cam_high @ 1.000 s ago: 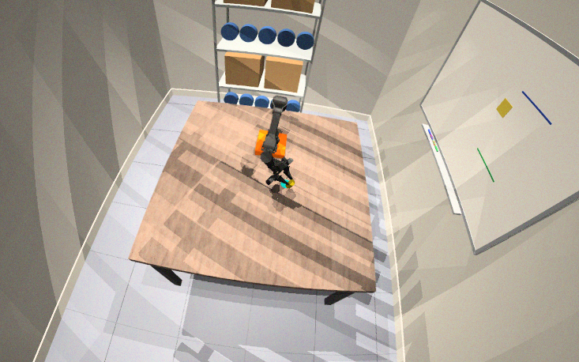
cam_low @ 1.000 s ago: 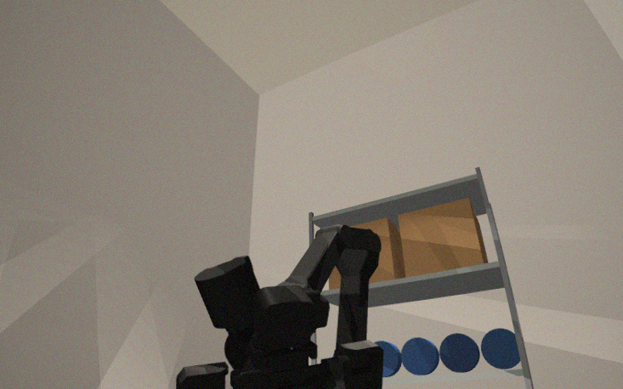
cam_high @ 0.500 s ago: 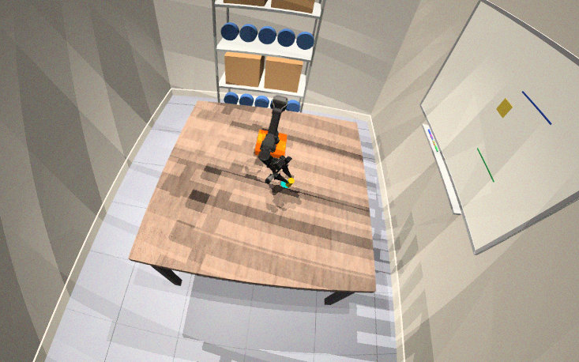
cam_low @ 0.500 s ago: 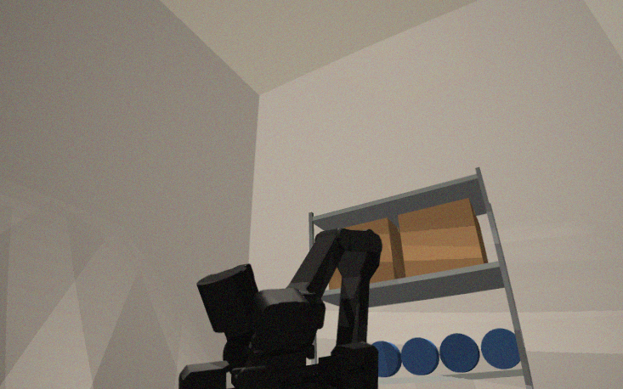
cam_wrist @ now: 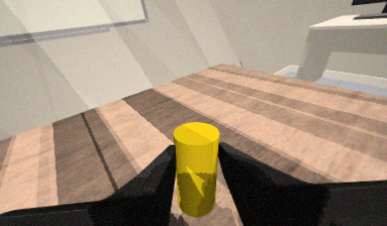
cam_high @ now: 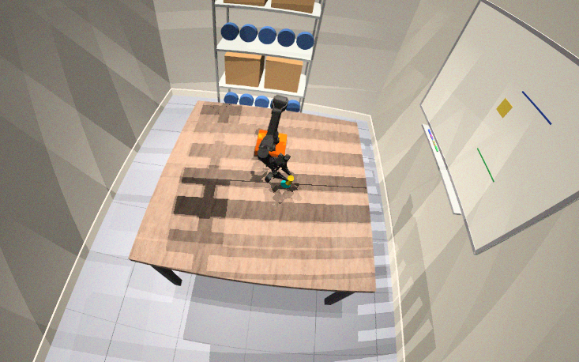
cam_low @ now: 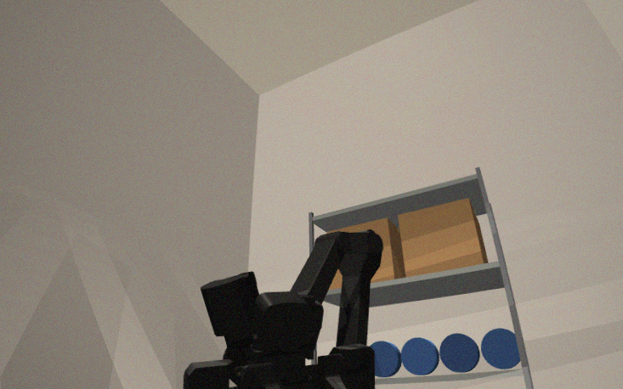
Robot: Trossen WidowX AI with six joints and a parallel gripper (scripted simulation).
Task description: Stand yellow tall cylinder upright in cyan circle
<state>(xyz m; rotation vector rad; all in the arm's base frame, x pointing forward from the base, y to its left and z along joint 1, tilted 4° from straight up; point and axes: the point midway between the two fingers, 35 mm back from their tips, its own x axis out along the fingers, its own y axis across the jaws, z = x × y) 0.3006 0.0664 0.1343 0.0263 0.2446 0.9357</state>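
Right now my gripper tip is 7 cm past the cyan circle and 15 cm above it. Round my gripper tip: yellow cylinder (2 cm below).
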